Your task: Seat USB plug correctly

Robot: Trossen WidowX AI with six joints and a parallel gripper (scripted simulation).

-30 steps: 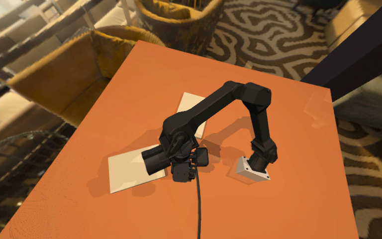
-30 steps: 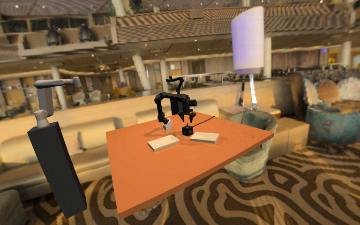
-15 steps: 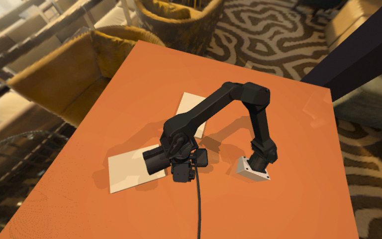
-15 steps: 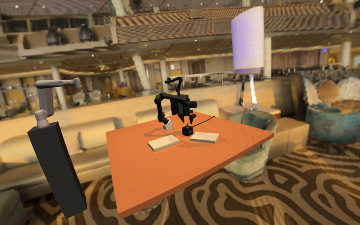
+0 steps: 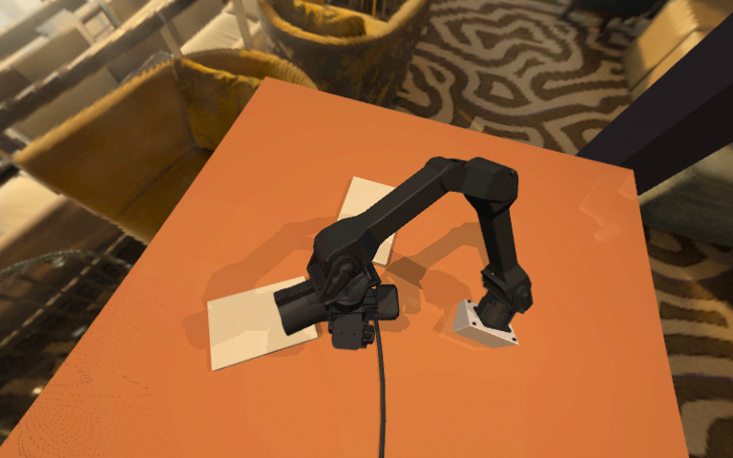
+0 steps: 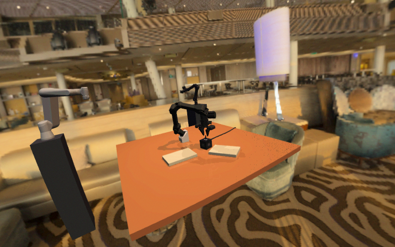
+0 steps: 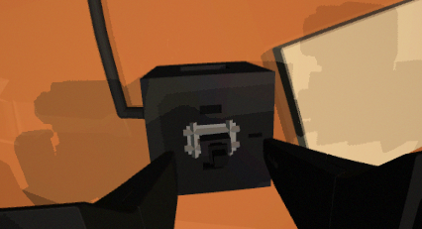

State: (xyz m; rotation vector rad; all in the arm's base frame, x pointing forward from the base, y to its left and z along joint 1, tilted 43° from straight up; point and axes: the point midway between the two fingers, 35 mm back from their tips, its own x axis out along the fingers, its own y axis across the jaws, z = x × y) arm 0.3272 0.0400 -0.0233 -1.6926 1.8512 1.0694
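Right now my gripper tip is 20 mm above the USB plug.
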